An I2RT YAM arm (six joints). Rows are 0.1 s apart.
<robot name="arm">
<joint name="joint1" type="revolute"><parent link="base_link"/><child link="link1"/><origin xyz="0 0 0.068"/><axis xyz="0 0 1"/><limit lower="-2.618" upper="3.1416"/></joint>
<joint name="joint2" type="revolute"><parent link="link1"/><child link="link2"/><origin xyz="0.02 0.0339 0.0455"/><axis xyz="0 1 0"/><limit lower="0" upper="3.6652"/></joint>
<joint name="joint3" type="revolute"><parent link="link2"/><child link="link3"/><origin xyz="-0.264 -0.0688 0"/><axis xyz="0 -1 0"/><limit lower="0" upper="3.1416"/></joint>
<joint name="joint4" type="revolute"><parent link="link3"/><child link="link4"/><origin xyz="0.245 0.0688 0.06"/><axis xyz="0 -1 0"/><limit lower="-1.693" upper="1.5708"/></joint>
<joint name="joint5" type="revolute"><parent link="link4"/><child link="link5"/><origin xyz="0.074 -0.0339 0.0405"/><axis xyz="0 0 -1"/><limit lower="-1.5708" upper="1.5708"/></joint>
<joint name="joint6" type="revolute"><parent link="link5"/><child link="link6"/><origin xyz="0.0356 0 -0.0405"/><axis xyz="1 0 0"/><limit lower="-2.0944" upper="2.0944"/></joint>
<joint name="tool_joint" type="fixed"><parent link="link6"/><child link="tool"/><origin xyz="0 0 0" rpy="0 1.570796 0"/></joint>
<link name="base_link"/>
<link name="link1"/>
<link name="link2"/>
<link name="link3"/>
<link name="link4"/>
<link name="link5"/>
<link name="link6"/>
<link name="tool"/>
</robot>
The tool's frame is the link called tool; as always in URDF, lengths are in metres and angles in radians.
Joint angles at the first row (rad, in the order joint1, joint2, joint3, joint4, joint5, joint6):
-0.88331, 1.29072, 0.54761, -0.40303, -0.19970, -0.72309
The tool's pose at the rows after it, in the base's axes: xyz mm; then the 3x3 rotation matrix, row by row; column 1 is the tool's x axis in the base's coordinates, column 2 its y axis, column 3 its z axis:
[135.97, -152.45, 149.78], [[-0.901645, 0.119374, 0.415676], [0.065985, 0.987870, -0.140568], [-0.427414, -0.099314, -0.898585]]
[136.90, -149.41, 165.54], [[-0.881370, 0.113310, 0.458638], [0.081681, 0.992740, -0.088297], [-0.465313, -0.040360, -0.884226]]
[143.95, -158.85, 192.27], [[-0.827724, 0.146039, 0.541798], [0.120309, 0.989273, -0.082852], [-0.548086, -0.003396, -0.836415]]
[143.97, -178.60, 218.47], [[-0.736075, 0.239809, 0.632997], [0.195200, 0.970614, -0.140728], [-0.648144, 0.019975, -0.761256]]
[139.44, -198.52, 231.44], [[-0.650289, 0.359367, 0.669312], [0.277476, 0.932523, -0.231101], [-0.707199, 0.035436, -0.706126]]
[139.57, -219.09, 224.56], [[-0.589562, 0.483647, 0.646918], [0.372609, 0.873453, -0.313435], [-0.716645, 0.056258, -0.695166]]
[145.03, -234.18, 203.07], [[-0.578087, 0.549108, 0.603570], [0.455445, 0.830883, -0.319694], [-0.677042, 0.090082, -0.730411]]
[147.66, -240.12, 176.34], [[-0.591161, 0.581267, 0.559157], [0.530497, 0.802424, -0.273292], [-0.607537, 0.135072, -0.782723]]
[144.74, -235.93, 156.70], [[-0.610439, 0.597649, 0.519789], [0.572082, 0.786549, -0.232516], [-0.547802, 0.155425, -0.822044]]
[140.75, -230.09, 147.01], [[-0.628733, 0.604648, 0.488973], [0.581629, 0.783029, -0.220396], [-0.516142, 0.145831, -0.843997]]
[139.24, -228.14, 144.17], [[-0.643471, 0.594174, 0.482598], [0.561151, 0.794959, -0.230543], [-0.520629, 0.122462, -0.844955]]
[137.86, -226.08, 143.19], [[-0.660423, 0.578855, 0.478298], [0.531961, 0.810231, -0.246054], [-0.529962, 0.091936, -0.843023]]
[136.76, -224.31, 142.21], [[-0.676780, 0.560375, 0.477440], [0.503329, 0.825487, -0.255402], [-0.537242, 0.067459, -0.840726]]
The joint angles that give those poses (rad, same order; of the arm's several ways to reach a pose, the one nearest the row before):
-0.88290, 1.25334, 0.54341, -0.46788, -0.23403, -0.73832
-0.88139, 1.21558, 0.58729, -0.55600, -0.30232, -0.71812
-0.89628, 1.20488, 0.67808, -0.59493, -0.38052, -0.66282
-0.96037, 1.20525, 0.75815, -0.56287, -0.45339, -0.57813
-1.02484, 1.22089, 0.79594, -0.48849, -0.46903, -0.47971
-1.05995, 1.28577, 0.80089, -0.38242, -0.42364, -0.37291
-1.06450, 1.38760, 0.80052, -0.31911, -0.38204, -0.31185
-1.06450, 1.48033, 0.78793, -0.30077, -0.36449, -0.28171
-1.06450, 1.51846, 0.75321, -0.29963, -0.34885, -0.27637
-1.06413, 1.52153, 0.72042, -0.29849, -0.32636, -0.28630
-1.06413, 1.51732, 0.70250, -0.27982, -0.31529, -0.31034
-1.06335, 1.50664, 0.68572, -0.26189, -0.30308, -0.34045
-1.06300, 1.49865, 0.67197, -0.24775, -0.29737, -0.37100

